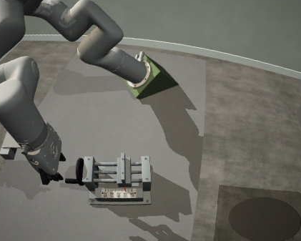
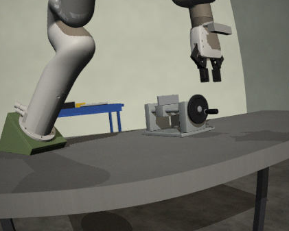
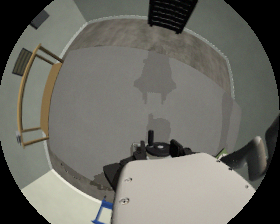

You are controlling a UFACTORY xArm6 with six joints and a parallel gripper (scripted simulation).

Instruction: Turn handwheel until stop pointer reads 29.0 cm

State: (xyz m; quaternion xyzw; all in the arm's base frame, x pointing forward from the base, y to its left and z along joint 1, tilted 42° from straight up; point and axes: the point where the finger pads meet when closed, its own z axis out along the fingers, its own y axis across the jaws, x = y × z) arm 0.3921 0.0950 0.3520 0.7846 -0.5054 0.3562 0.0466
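Now: hand 1 cm past the black handwheel, 2 cm to the right of it and 10 cm above it. From my hand the other things lie so: movable stop 6 cm behind, 16 cm to the left, 8 cm below.
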